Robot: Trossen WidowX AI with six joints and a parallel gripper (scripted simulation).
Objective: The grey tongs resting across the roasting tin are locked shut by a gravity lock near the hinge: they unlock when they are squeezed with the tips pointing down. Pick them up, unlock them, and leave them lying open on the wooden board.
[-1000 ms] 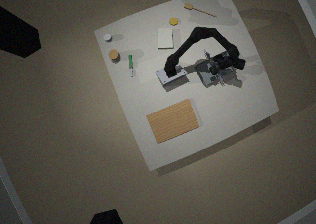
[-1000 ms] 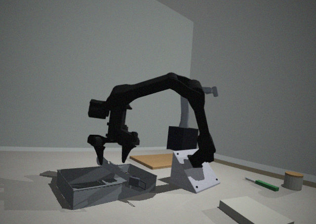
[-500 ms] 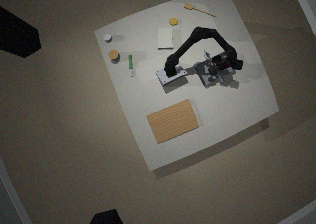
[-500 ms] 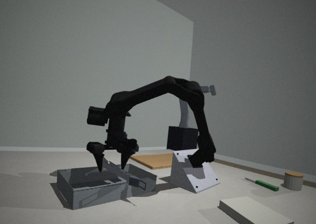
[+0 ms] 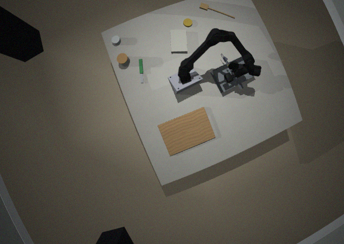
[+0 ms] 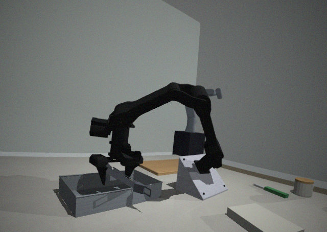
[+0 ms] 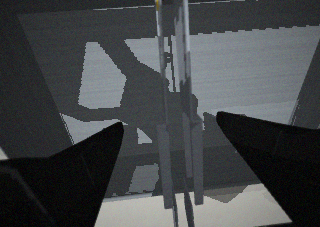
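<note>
The roasting tin lies 2 cm ahead of my gripper tip, 2 cm to the left of it and 1 cm below it. Round my gripper tip: white slab: 27 cm behind, 40 cm to the left, 3 cm below; wooden board: 46 cm behind, 25 cm to the right, 3 cm below; yellow disc: 14 cm behind, 53 cm to the left, 3 cm below.
</note>
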